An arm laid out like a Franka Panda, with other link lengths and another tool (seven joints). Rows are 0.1 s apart.
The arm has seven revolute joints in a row. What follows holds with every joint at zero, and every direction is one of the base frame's.
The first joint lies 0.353 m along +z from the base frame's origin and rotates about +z.
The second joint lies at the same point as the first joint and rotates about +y.
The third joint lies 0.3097 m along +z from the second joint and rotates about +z.
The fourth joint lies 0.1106 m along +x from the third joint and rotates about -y.
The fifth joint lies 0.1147 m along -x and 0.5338 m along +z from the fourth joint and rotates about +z.
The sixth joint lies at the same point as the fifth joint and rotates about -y.
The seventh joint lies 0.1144 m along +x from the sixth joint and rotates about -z.
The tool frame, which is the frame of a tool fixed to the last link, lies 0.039 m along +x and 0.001 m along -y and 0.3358 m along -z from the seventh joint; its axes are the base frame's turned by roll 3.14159, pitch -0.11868 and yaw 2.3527 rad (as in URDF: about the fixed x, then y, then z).
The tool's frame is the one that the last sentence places.
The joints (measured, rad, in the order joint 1, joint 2, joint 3, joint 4, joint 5, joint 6, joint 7), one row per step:
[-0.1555 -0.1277 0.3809 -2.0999 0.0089 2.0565 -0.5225]
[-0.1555 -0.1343 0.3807 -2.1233 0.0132 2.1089 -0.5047]
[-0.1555 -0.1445 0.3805 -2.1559 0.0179 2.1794 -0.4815]
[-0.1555 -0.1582 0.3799 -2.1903 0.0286 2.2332 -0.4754]
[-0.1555 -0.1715 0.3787 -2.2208 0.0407 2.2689 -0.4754]
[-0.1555 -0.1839 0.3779 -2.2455 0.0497 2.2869 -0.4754]
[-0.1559 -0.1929 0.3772 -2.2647 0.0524 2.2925 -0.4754]
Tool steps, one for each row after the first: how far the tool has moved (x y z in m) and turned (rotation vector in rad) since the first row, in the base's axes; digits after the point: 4 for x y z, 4 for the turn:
[0.0077 0.0011 -0.0024 0.0108 -0.0344 -0.0188]
[0.0171 0.0019 -0.0048 0.0245 -0.0809 -0.0430]
[0.0202 0.0020 -0.0087 0.0369 -0.1115 -0.0545]
[0.0192 0.0010 -0.0136 0.0461 -0.1278 -0.0622]
[0.0153 -0.0009 -0.0187 0.0501 -0.1322 -0.0686]
[0.0099 -0.0039 -0.0249 0.0477 -0.1277 -0.0722]

